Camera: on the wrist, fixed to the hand. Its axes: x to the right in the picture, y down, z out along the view.
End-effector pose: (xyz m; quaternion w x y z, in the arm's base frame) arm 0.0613 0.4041 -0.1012 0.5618 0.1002 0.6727 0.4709
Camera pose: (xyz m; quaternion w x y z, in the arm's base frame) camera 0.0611 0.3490 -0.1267 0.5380 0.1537 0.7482 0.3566
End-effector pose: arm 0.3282 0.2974 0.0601 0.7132 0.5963 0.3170 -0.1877
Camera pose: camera 0.2755 0.3145 0.0352 0.6074 0.6893 0.3165 -0.2361
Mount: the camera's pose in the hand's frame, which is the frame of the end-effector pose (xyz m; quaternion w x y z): -0.0197 -0.0485 -0.0308 0.9889 0.1449 0.0218 -0.0246
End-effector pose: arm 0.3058 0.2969 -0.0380 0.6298 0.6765 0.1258 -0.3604
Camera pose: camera 0.2717 0.3400 -0.0638 0.5132 0.7650 0.1026 -0.3754
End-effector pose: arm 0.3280 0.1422 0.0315 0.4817 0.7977 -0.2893 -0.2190
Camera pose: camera 0.3450 0.1931 0.0030 0.3617 0.8705 -0.2877 -0.1691
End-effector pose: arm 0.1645 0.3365 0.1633 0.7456 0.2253 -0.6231 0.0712
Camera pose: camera 0.2067 0.3099 0.1286 0.7200 0.3446 -0.5841 0.1473
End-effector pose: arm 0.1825 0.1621 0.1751 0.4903 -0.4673 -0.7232 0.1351
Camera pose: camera 0.1835 0.1125 0.2102 0.5716 -0.3762 -0.6964 0.2161
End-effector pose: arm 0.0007 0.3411 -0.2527 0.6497 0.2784 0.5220 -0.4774
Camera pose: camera -0.0562 0.3552 -0.2367 0.5790 0.3670 0.4680 -0.5576
